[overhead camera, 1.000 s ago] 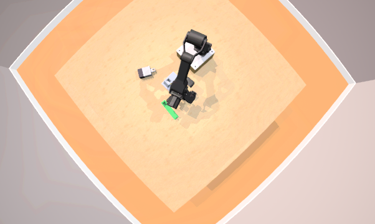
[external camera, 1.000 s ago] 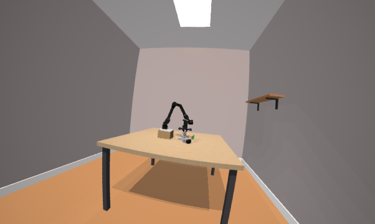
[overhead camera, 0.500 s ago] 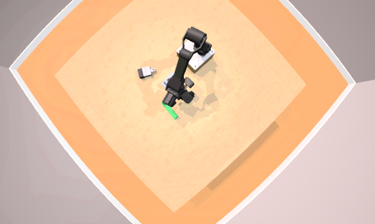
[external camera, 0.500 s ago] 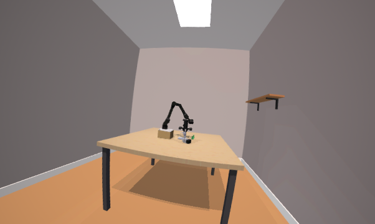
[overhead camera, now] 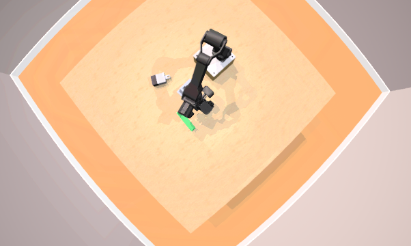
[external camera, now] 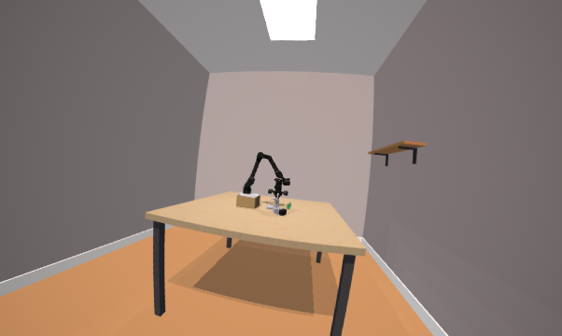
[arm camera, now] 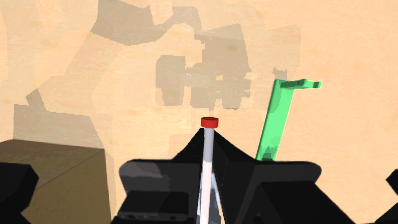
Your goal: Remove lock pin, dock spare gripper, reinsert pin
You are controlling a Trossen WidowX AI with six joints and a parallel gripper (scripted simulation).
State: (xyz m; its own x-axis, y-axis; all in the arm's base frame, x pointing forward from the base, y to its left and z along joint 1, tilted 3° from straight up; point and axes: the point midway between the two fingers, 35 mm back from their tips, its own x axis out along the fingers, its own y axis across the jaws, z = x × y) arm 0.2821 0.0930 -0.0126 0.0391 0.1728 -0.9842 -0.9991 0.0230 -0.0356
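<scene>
My gripper tip is now 120 mm short of the green pin holder, 30 mm above it and 10 mm to the left of it. From my gripper tip the other things lie so: spare gripper 280 mm to the right, 40 mm ahead, 30 mm below; socket 120 mm to the right, 10 mm behind.
</scene>
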